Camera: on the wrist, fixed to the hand. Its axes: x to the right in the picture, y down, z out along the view.
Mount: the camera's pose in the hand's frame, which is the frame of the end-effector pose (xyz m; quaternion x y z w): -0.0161 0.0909 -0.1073 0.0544 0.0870 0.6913 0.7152
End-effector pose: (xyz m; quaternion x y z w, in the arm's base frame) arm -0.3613 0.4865 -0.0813 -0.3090 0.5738 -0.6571 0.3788
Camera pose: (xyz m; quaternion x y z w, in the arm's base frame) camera -0.4301 0.5511 -0.1868 0.2535 0.6212 -0.2662 0.6921
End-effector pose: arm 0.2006 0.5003 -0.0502 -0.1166 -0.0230 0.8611 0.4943
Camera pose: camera 0.1555 0.4320 -0.1657 0.1473 -0.1540 -0.9487 0.2334
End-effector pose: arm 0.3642 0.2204 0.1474 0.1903 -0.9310 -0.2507 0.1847
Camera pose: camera 0.4014 0.2579 0.2787 -0.4757 -0.7950 0.0156 0.3761
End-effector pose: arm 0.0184 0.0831 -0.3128 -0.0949 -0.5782 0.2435 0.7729
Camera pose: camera 0.0916 0.1682 -0.3990 -0.4467 -0.2674 0.7317 0.4399
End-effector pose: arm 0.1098 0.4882 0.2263 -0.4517 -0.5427 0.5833 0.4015
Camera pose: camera 0.2194 0.4937 0.1369 0.7272 0.0092 -0.6850 0.0443
